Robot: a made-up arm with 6 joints. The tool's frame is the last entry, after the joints. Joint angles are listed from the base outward.
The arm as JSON. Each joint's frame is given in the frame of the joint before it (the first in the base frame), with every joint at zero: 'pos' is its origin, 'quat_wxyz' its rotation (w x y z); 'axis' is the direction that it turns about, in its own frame. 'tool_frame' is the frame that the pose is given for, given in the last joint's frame.
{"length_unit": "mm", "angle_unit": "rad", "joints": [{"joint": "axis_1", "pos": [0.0, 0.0, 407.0], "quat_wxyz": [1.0, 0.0, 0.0, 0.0], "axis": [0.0, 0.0, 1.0]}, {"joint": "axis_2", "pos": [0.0, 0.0, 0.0], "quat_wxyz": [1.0, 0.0, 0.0, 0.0], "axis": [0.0, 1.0, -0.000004]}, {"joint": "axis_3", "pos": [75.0, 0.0, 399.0], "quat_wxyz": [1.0, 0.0, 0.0, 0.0], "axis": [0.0, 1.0, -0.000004]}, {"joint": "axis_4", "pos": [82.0, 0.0, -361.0], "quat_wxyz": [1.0, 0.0, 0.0, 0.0], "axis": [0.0, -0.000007, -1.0]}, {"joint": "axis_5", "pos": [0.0, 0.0, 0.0], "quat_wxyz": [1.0, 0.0, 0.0, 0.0], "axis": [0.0, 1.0, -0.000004]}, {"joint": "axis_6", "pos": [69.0, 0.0, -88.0], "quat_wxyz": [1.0, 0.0, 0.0, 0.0], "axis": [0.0, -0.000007, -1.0]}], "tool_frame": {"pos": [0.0, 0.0, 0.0], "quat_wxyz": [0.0, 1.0, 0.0, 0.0]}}
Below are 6 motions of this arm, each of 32 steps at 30 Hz.
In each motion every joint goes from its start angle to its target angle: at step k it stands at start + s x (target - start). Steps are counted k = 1, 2, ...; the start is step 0. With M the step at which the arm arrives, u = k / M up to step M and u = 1 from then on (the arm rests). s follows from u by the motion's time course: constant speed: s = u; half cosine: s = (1 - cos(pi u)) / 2; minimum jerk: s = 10 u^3 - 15 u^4 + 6 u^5.
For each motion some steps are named. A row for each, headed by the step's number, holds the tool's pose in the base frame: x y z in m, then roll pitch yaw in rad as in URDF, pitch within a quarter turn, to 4 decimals.
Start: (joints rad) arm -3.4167 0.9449 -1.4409 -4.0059 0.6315 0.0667
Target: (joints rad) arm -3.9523 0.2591 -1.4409 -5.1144 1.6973 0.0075
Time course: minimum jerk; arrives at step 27
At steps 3, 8, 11, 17, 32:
3: -0.6381 0.1863 0.2077 -2.5864 0.9196 0.9496
8: -0.6488 0.2302 0.2815 -2.2611 0.9572 1.3444
11: -0.6426 0.2753 0.3695 -1.9467 0.8872 1.7604
17: -0.5582 0.3437 0.5576 -1.7778 0.5708 2.2834
32: -0.4627 0.3585 0.6559 -1.9225 0.4426 2.4564

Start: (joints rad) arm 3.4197 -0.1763 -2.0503 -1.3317 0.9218 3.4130
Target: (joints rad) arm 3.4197 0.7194 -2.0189 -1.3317 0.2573 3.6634
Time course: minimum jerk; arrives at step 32
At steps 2, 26, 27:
2: -0.3261 -0.0646 1.1581 -1.2115 0.8995 1.2203
26: -0.7409 -0.2529 0.6565 -1.9290 0.6423 1.3349
27: -0.7441 -0.2552 0.6433 -1.9480 0.6421 1.3341

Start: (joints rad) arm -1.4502 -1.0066 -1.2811 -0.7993 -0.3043 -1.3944
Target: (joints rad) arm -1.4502 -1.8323 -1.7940 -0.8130 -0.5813 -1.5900
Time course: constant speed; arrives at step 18
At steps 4, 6, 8, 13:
4: 0.0387 0.2543 1.0588 0.0960 0.3803 -0.4571
6: 0.0296 0.3399 1.0334 -0.0718 0.2994 -0.5248
8: 0.0209 0.4223 0.9961 -0.2286 0.2068 -0.5792
13: 0.0019 0.6035 0.8540 -0.5845 -0.0623 -0.6560

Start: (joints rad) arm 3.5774 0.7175 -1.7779 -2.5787 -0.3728 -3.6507
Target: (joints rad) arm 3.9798 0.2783 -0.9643 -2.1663 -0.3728 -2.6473
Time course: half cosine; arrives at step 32
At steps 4, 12, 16, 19, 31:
4: -0.5862 -0.3425 0.4555 -2.8764 -0.7123 -2.7884
12: -0.4970 -0.3840 0.4606 -2.6314 -0.4820 -3.0863
16: -0.4303 -0.4017 0.4631 -2.5550 -0.2867 3.0448
19: -0.3788 -0.4086 0.4644 -2.5381 -0.1350 2.9420
31: -0.2546 -0.4015 0.4645 -2.6220 0.2050 2.6747

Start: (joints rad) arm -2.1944 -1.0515 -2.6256 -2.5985 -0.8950 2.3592
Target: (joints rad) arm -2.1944 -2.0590 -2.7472 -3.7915 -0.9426 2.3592
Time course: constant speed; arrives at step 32
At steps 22, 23, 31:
22: 0.4108 0.6235 0.5286 -0.4522 0.0637 0.0265
23: 0.4099 0.6290 0.5025 -0.5012 0.0550 0.0151
31: 0.3847 0.6449 0.2869 -0.8945 -0.0300 -0.0095

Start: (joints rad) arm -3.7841 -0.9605 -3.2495 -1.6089 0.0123 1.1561
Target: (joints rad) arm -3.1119 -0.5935 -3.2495 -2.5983 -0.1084 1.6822
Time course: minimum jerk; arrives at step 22
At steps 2, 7, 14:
2: 0.5340 -0.4806 0.8462 -0.6796 0.9006 -1.4257
7: 0.5546 -0.3931 0.9025 -0.6667 0.8085 -1.3557
14: 0.5193 -0.1294 1.0524 -0.5539 0.5241 -1.1152

